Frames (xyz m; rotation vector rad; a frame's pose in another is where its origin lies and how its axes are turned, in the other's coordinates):
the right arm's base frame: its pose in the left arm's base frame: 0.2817 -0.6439 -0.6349 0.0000 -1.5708 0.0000
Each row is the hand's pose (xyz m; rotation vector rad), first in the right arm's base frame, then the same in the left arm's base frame.
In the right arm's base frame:
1: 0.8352 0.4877 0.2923 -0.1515 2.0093 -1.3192
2: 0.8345 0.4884 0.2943 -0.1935 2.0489 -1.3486
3: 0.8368 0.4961 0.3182 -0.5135 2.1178 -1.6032
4: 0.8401 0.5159 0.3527 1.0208 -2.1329 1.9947
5: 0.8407 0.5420 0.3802 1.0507 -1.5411 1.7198
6: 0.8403 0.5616 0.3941 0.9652 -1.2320 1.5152
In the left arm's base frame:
1: -0.0106 -0.1562 0.2003 0.6855 0.6367 -0.8633
2: -0.0126 -0.1555 0.1996 0.6733 0.6861 -0.8989
3: -0.0365 -0.1478 0.2019 0.6210 0.8652 -1.2063
4: -0.0710 -0.1280 0.2052 0.5453 1.2357 -1.6883
5: -0.0985 -0.1019 0.2058 0.4978 1.7351 -2.0611
6: -0.1124 -0.0823 0.2054 0.4887 2.1065 -2.2041

